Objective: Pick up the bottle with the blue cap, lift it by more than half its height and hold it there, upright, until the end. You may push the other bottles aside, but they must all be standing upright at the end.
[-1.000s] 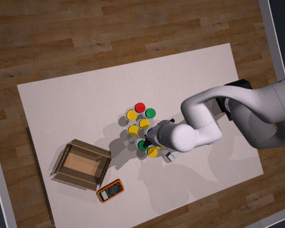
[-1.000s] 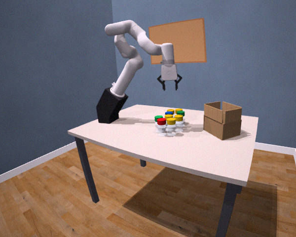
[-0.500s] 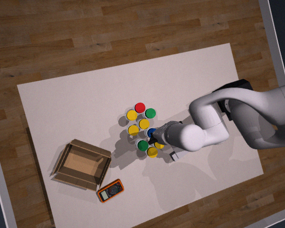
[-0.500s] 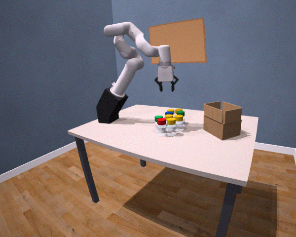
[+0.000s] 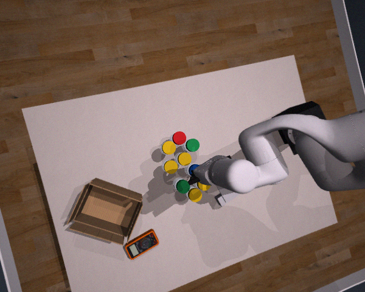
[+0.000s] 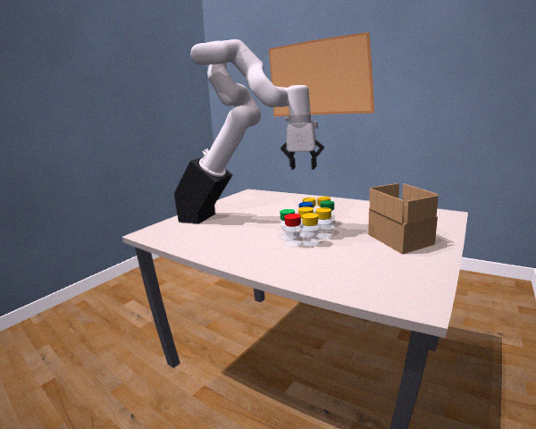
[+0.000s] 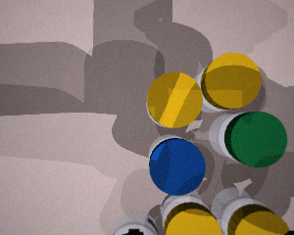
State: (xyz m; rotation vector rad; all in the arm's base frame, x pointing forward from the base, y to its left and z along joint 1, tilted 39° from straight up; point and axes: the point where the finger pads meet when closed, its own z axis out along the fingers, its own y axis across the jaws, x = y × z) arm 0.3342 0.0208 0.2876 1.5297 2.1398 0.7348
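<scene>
Right now my hand is 21 cm above the blue-capped bottle, 2 cm to the right of it and 1 cm past it. From my hand the other things lie so: red-capped bottle 21 cm below, 12 cm to the right, 4 cm ahead; then cardboard box 34 cm ahead, 19 cm below, 11 cm to the left.
</scene>
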